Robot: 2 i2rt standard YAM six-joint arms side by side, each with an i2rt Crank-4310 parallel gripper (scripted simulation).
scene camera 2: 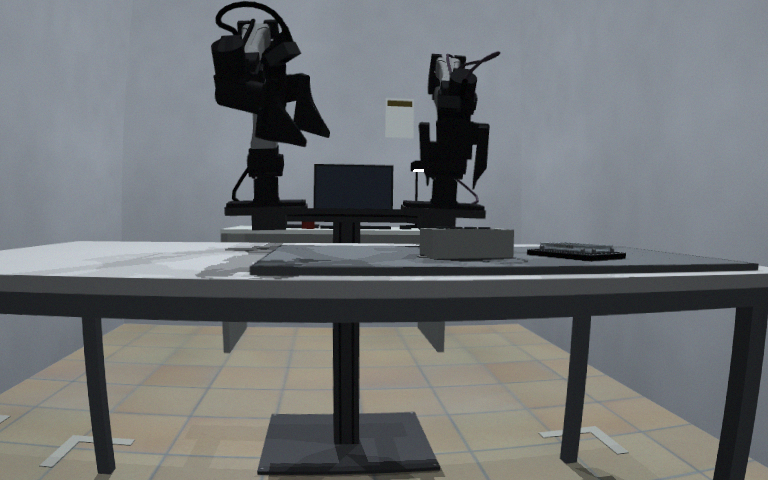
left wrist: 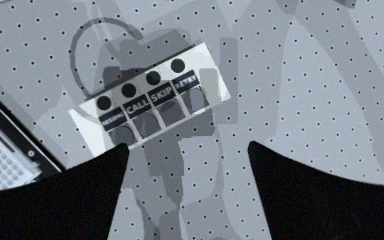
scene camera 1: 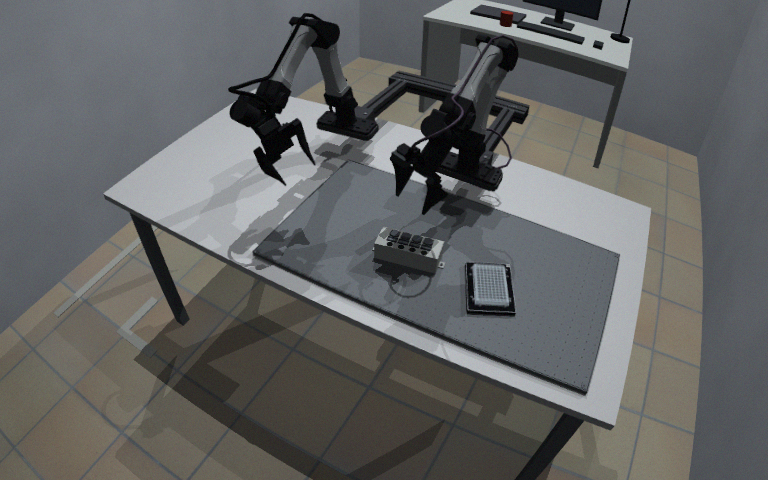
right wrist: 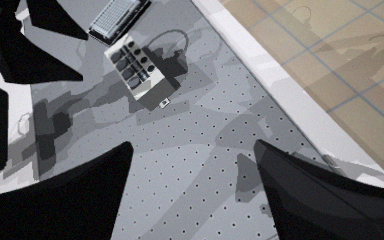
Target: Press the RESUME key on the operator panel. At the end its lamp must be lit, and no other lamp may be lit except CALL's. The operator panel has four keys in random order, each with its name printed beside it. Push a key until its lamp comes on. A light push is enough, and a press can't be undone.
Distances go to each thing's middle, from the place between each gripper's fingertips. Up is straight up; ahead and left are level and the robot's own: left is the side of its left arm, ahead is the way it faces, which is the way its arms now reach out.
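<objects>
With my left hand (scene camera 2: 450, 185) as the reference, the operator panel (scene camera 2: 435, 243) is 20 mm to the left of it, 30 mm ahead of it and 100 mm below it. The well plate (scene camera 1: 492, 279) is 260 mm to the left of my left hand and 20 mm ahead of it, and it sits 130 mm below.
For my right hand (scene camera 2: 318, 138), I find the well plate 51 cm to the left of it, 11 cm behind it and 19 cm below it. The operator panel is 10 cm behind my right hand, 27 cm to the left of it and 17 cm below it.
</objects>
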